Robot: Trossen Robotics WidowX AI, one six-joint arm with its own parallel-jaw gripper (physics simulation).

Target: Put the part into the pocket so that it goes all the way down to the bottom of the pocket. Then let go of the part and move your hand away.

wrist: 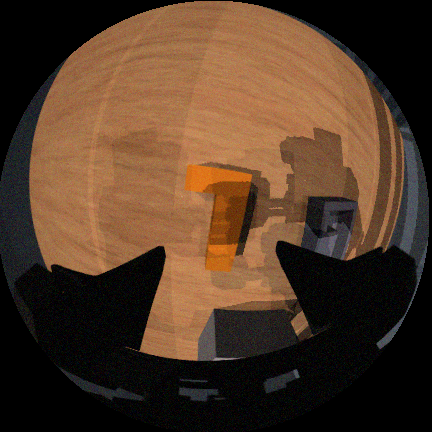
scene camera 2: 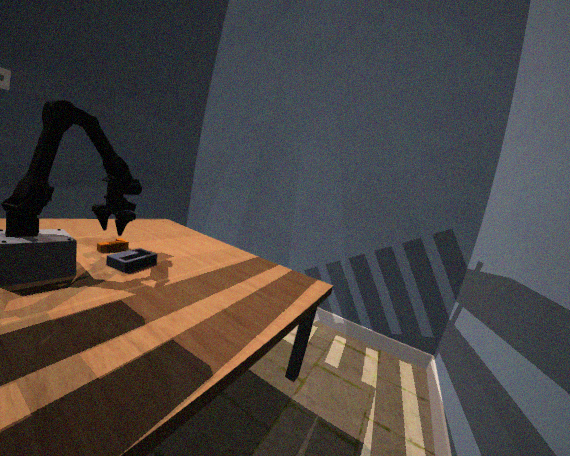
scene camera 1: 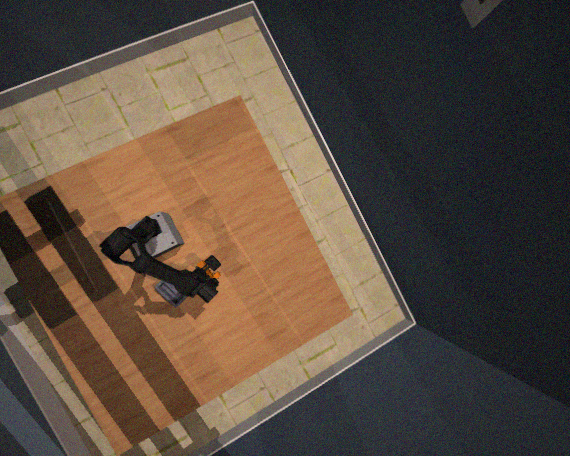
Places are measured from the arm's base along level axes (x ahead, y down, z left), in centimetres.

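Where they show: gripper, fingertip midpoint: (wrist: 221,249) (scene camera 2: 112,233) (scene camera 1: 204,271); arm's base, link origin: (scene camera 2: 21,234) (scene camera 1: 151,228).
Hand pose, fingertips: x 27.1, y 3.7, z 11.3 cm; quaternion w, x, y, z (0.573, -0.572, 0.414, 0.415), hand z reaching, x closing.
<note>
Each offset is from my fingertips to the top centre of the thing. Level surfaces: height alone.
The orange L-shaped part @[dy +3.8, dx +0.3, dz +0.8 cm] (scene camera 1: 216,275) (scene camera 2: 112,246) (wrist: 229,205) lies flat on the table. In the wrist view its long arm runs down toward the space between the fingers and its short arm points left at the top. My gripper (scene camera 1: 209,276) (scene camera 2: 112,232) (wrist: 221,249) is open and empty, a little above the part, with a finger to each side in the wrist view. The dark grey block with the pocket @[dy +3.1, dx +1.8, dz -17.7 cm] (scene camera 1: 169,294) (scene camera 2: 119,265) (wrist: 316,216) lies beside the part, right of it in the wrist view, partly hidden by the right finger there and by the arm in scene camera 1.
The grey robot base (scene camera 1: 168,237) (scene camera 2: 40,260) (wrist: 254,332) stands on the wooden table @[dy +6.8 cm] (scene camera 1: 280,260) (scene camera 2: 200,250) (wrist: 150,75) near the part and the block. Dark shadow bands and the arm's shadow cross the table. One table edge and leg show in scene camera 2.
</note>
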